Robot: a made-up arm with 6 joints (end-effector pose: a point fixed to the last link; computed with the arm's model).
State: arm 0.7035 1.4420 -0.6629 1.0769 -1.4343 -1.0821
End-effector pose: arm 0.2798 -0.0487 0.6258 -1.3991 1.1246 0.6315
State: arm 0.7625 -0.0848 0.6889 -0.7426 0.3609 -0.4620
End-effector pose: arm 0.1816 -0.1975 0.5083 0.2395 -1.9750 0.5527
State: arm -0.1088 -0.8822 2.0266 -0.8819 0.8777 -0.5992
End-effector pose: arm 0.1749 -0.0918 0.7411 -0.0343 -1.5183 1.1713
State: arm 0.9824 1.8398 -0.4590 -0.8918 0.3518 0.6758
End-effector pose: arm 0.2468 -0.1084 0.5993 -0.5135 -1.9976 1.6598
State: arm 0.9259 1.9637 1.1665 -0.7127 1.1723 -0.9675
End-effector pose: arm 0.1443 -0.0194 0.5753 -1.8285 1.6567 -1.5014
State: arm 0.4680 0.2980 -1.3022 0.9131 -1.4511 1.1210
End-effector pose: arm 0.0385 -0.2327 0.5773 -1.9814 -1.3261 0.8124
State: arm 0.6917 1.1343 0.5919 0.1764 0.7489 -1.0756
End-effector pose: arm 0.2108 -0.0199 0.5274 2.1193 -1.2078 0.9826
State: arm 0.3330 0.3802 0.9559 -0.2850 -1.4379 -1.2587
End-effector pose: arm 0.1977 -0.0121 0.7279 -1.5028 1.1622 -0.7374
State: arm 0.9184 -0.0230 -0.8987 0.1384 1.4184 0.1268
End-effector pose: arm 0.0048 -0.1727 0.3693 1.0062 -0.4758 -0.5368
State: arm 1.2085 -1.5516 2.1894 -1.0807 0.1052 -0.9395
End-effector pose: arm 0.2039 -0.1010 0.4591 0.3180 -2.3774 -0.2108
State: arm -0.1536 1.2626 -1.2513 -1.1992 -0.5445 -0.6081
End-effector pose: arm 0.1857 -0.2391 0.8537 -1.0793 -1.3314 1.8512
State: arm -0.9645 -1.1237 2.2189 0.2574 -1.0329 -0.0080
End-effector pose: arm 0.2081 0.1480 0.7485 -1.2868 1.2083 -2.2603
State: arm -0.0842 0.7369 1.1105 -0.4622 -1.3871 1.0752
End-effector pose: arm 0.0834 -0.0724 0.7431 0.5507 1.4494 -0.6882
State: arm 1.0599 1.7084 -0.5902 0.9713 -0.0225 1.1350
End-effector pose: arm 0.2254 -0.0681 0.5809 -0.3042 2.1125 -1.0889
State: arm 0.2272 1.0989 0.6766 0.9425 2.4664 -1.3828
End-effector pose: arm 0.1843 -0.1265 0.6932 0.1105 0.0798 1.2095
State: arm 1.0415 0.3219 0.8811 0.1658 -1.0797 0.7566
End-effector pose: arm 0.1467 -0.1032 0.5530 0.6399 2.3479 -0.3181
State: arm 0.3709 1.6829 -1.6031 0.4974 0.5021 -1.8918
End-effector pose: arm 0.2181 -0.1416 0.4871 1.3141 -1.3780 -1.2537
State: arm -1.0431 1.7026 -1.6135 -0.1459 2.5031 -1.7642
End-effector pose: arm 0.1588 0.0671 0.8640 -1.6387 -1.1971 -1.2374
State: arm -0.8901 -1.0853 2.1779 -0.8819 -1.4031 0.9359
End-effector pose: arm 0.0964 0.1087 0.7637 0.5954 0.2177 -1.4012
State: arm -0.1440 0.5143 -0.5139 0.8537 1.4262 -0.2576
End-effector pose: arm 0.1698 -0.2362 0.6776 0.8772 -0.5024 0.5520
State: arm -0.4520 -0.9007 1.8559 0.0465 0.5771 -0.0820
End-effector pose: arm 0.2306 -0.0034 0.7428 0.4758 -0.7409 1.9331
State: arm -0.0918 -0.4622 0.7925 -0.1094 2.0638 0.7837
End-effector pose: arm 0.1824 -0.1637 0.6969 0.5475 0.2993 0.9015
